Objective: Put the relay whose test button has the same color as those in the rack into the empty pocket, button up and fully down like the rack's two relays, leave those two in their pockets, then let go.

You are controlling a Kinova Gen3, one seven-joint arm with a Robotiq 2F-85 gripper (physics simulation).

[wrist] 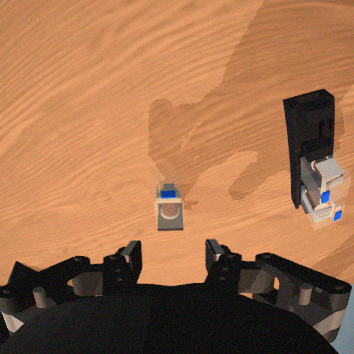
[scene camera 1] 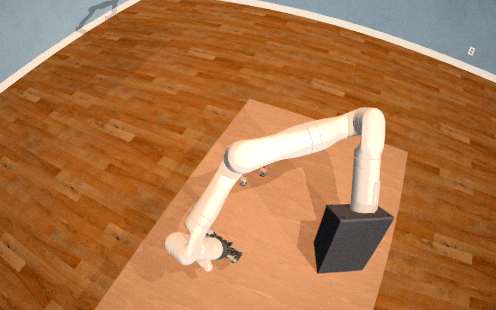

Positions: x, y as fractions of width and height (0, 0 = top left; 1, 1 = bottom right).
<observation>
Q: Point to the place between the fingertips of the gripper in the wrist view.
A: At 0.49, 0.71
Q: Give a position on a black rack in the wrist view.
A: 0.87, 0.33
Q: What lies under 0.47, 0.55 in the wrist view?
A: A blue-button relay.
</observation>
